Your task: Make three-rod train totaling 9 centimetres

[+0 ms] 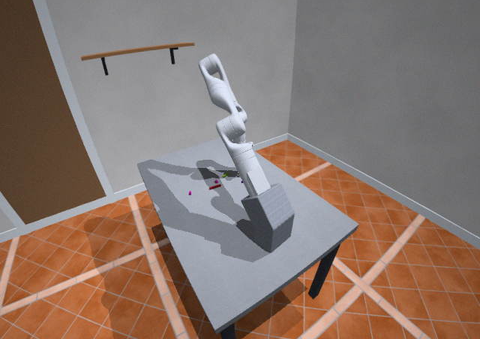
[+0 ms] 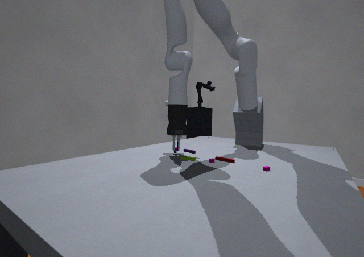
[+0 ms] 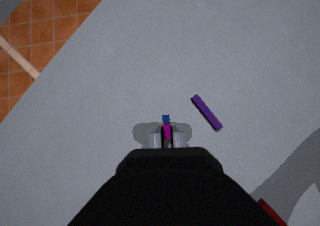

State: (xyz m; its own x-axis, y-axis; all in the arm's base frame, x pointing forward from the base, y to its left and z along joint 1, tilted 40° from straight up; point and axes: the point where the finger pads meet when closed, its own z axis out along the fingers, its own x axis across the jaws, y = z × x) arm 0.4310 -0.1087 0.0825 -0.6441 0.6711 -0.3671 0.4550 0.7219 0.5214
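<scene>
My hand is 30 mm above the blue rod, 20 mm to the left of it and 10 mm past it. The rest, counted from my hand: purple rod: 60 mm behind, 30 mm below, 10 mm to the left; then lime rod: 110 mm to the left, 40 mm ahead, 30 mm below; then red rod: 200 mm to the left, 50 mm behind, 30 mm below.
</scene>
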